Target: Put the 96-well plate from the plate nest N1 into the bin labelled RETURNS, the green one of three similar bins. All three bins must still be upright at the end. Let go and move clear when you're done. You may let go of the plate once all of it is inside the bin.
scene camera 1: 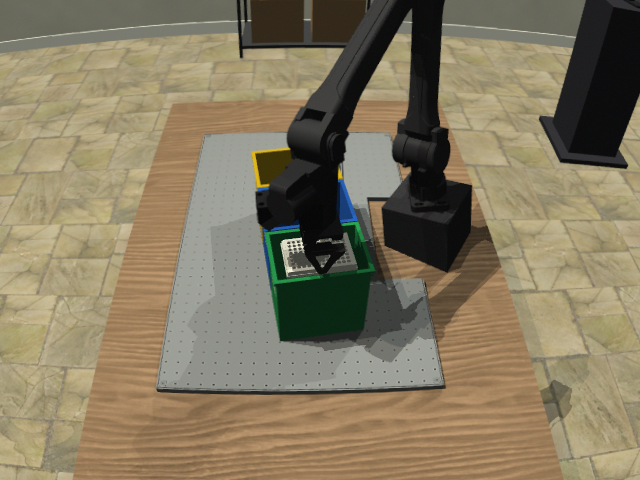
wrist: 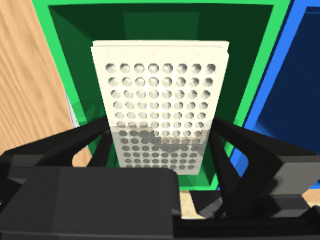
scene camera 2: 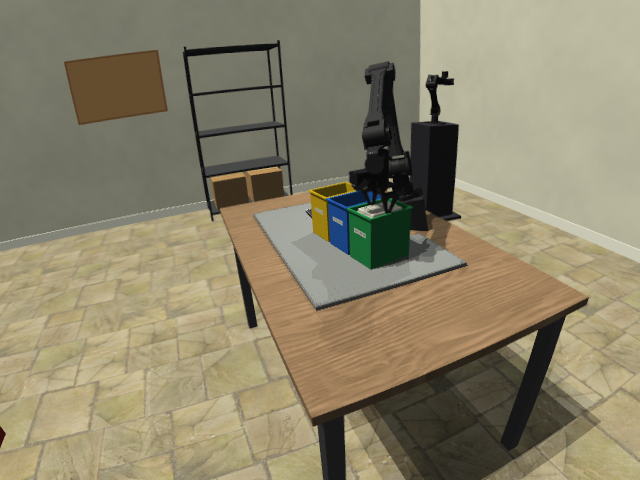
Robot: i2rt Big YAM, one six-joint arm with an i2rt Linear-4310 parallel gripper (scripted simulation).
Scene:
green bin: scene camera 1 317, 305; wrist; scene camera 2
same spot on green bin: (wrist: 251, 38) = (scene camera 2: 354, 209)

